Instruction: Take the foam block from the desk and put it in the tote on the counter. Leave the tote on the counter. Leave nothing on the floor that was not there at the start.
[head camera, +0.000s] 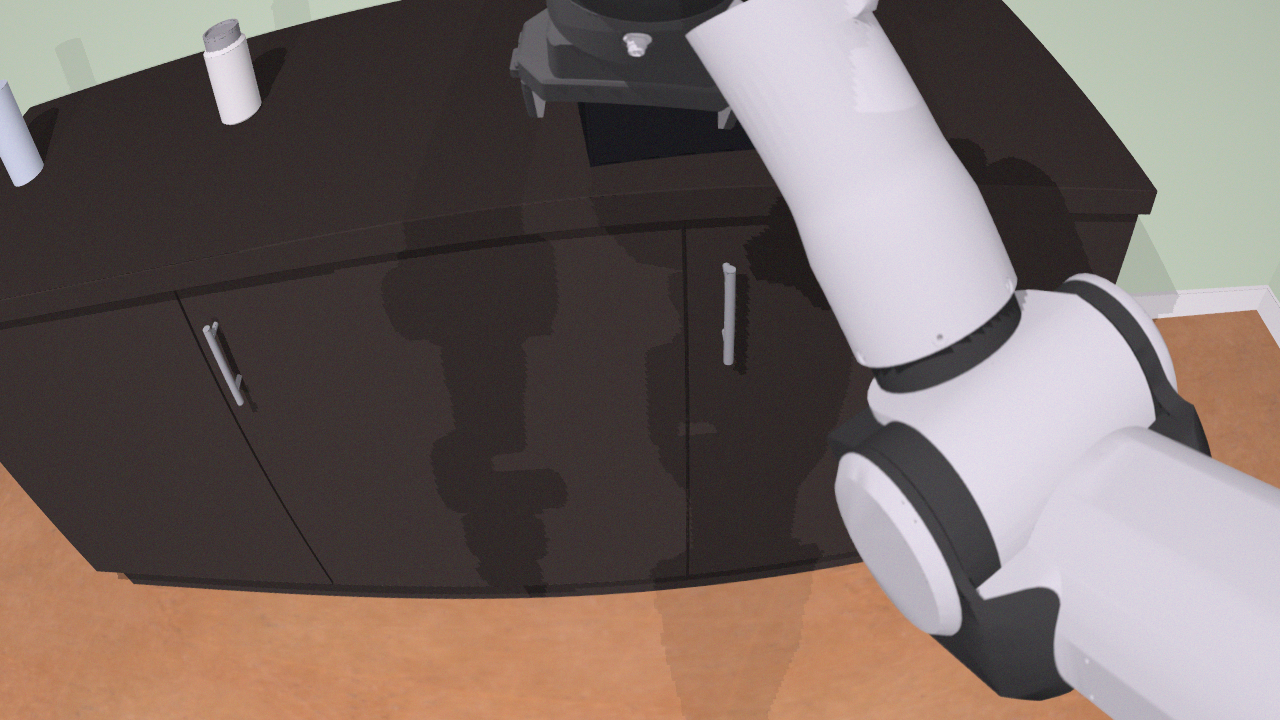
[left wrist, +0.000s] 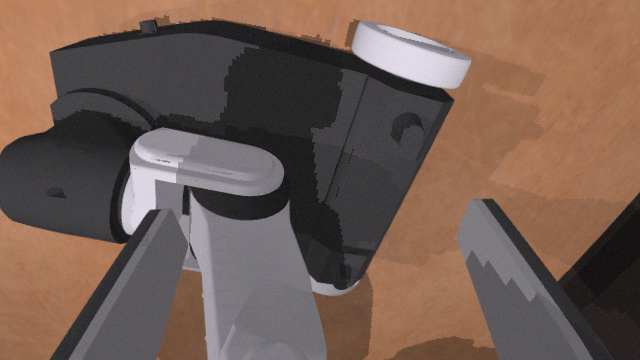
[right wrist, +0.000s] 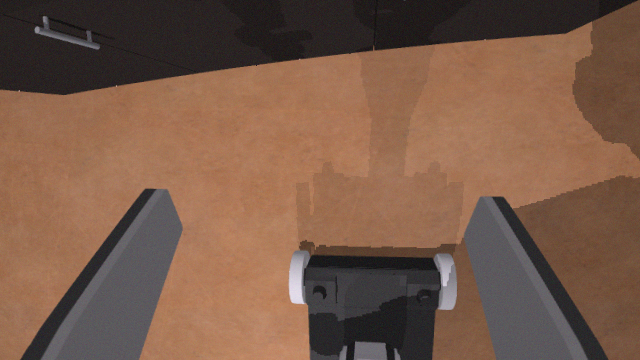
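Note:
The black tote stands on the dark counter at the top of the head view. Its front wall shows; the rest is hidden behind my right gripper and arm. The foam block does not show in any view. My right gripper is open, with nothing between its fingers. In the head view it appears across the tote, and in the right wrist view its fingers frame the floor and the robot's base. My left gripper is open and empty, with the base and part of an arm seen beyond its fingers.
A white bottle with a grey cap and a pale blue cylinder stand at the left of the counter. The cabinet front has bar handles. The robot's wheeled base stands on the wooden floor.

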